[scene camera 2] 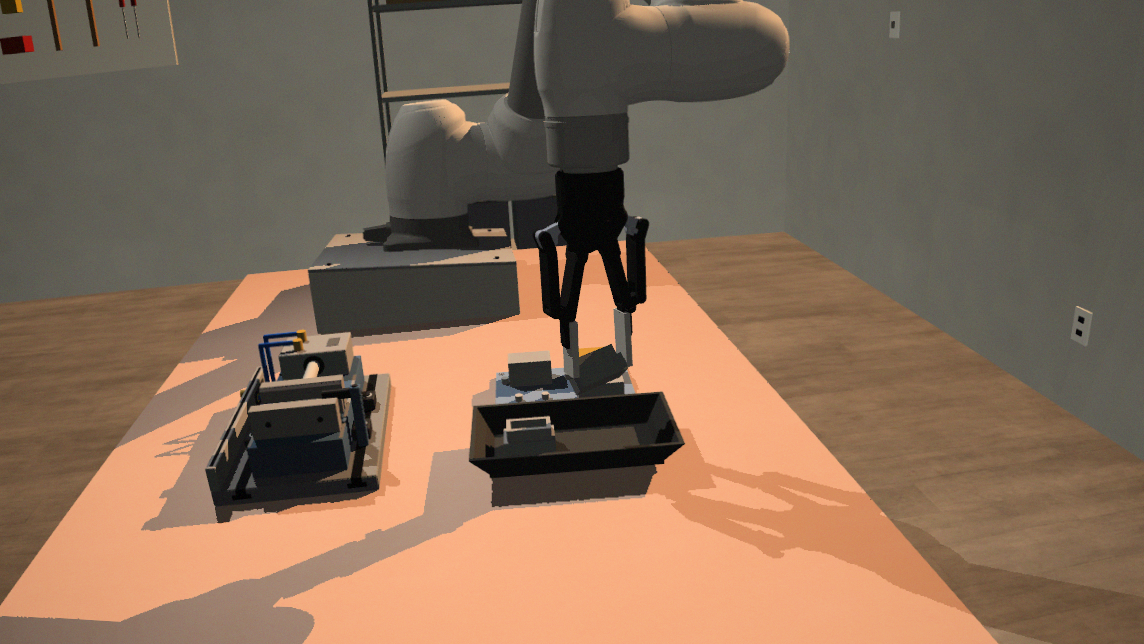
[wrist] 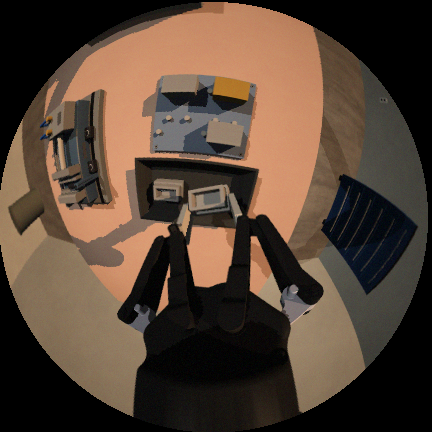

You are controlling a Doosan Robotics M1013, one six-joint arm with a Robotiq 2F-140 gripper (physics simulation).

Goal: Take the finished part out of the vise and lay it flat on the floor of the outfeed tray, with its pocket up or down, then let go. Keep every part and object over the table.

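Seen in the pictures: gripper, fingertip midpoint: (scene camera 2: 598, 368) (wrist: 209, 206); arm's base, link origin: (scene camera 2: 430, 241).
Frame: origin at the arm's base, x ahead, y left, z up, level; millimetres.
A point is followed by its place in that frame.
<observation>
The finished part (scene camera 2: 602, 368) @(x 768, y 164, z 19 mm) (wrist: 208, 199) @(x 747, y 160, z 14 mm), a grey block, is held tilted between the fingertips. Its pocket shows in the wrist view. My gripper (scene camera 2: 599, 370) @(x 758, y 161, z 15 mm) (wrist: 209, 206) @(x 758, y 161, z 15 mm) is shut on it, above the outfeed tray (scene camera 2: 576, 464) @(x 819, y 118, z -72 mm) (wrist: 142, 190) @(x 754, y 17, z -57 mm). In the wrist view the part overlaps the tray's middle and right portion; in the scene view it shows above the far rim. Another grey pocketed part (scene camera 2: 528, 434) @(x 774, y 72, z -50 mm) (wrist: 168, 191) @(x 761, y 77, z -57 mm) sits in the tray's left end with its pocket up. The vise (scene camera 2: 296, 452) @(x 758, y -194, z -41 mm) (wrist: 65, 115) @(x 538, y -137, z -2 mm) stands to the left. The held part's underside is hidden in the wrist view.
A blue fixture plate (scene camera 2: 512, 392) @(x 582, y 78, z -82 mm) (wrist: 165, 144) @(x 666, y 73, z -82 mm) lies just behind the tray, carrying small pegs, two grey blocks (scene camera 2: 529, 368) @(x 566, y 106, z -56 mm) (wrist: 225, 133) @(x 650, y 189, z -46 mm) and a yellow block (scene camera 2: 588, 352) @(x 559, y 193, z -46 mm) (wrist: 231, 88) @(x 564, y 199, z -46 mm). The robot's base box (scene camera 2: 416, 296) @(x 227, y -39, z -40 mm) stands at the back.
</observation>
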